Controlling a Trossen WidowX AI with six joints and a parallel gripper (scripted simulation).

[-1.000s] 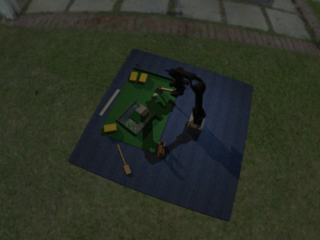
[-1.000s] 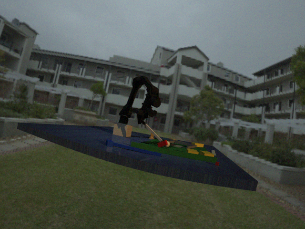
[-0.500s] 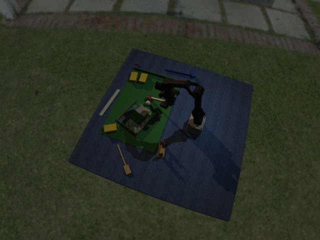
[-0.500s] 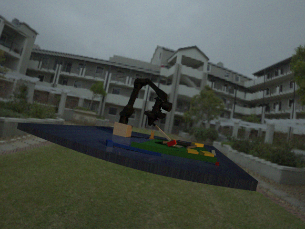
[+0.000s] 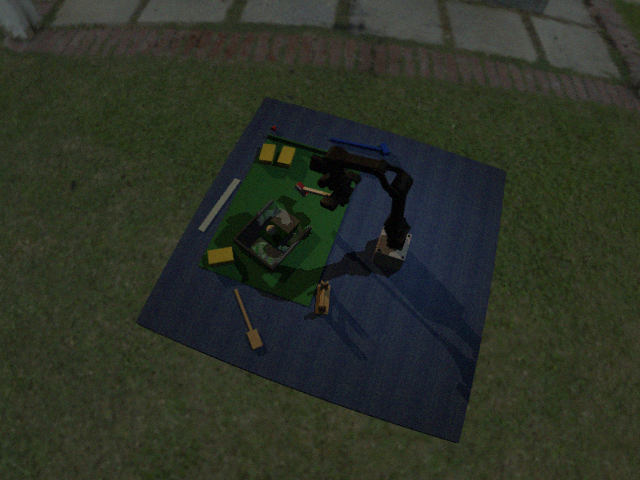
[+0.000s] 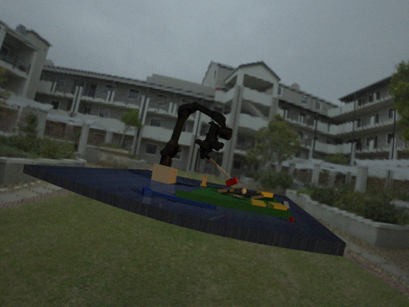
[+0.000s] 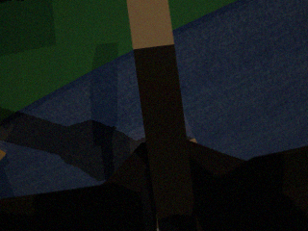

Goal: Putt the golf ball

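My gripper tip is now 110 mm short of the red putter, 40 mm to the left of it and 30 mm above it. Round my gripper tip: blue putter 30 mm ahead, 470 mm to the right, 170 mm below; white golf ball 260 mm ahead, 120 mm to the left, 150 mm below; green mat 240 mm ahead, 180 mm below.
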